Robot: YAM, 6 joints.
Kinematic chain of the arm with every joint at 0, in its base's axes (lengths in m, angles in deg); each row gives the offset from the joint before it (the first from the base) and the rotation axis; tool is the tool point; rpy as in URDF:
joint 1: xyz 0 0 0.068 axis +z
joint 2: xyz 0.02 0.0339 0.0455 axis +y
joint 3: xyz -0.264 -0.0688 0 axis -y
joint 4: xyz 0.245 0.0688 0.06 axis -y
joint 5: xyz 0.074 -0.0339 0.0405 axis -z
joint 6: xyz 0.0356 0 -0.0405 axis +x
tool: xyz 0 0 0 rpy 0 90 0
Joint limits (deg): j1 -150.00..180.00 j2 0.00..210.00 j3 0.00..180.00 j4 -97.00..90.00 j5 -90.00..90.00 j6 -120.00..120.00
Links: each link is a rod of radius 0.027 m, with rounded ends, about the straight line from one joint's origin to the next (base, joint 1, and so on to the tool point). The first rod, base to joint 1, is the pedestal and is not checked.
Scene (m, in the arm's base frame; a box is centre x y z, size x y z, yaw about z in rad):
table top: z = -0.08
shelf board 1: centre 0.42 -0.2 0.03 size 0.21 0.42 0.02 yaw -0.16
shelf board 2: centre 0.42 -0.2 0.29 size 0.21 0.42 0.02 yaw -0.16
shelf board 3: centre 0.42 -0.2 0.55 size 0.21 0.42 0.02 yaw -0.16
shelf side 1: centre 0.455 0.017 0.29 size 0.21 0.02 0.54 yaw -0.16
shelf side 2: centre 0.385 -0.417 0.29 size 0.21 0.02 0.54 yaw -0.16
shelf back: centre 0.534 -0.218 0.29 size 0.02 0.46 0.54 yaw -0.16
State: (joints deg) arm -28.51 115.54 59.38 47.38 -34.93 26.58
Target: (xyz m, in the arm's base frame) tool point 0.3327 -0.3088 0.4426
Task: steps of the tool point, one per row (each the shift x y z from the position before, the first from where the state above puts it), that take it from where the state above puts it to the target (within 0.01 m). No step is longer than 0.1 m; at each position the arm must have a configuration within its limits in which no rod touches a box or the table.
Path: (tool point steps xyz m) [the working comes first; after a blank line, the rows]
Joints at the target: -45.03 112.12 102.80 47.49 -28.80 26.58
Straight joint move there: touches shelf board 2.

1: -0.0566 0.0006 0.0079
2: -0.0563 0.0093 0.0002
3: -0.0537 0.0169 -0.0081
4: 0.0195 -0.0470 0.0621
5: 0.0046 -0.0398 0.0689
6: -0.0091 -0.0293 0.0727
7: -0.0205 -0.0160 0.0730
8: 0.0602 -0.0157 0.0049
9: 0.0640 -0.0043 -0.0049

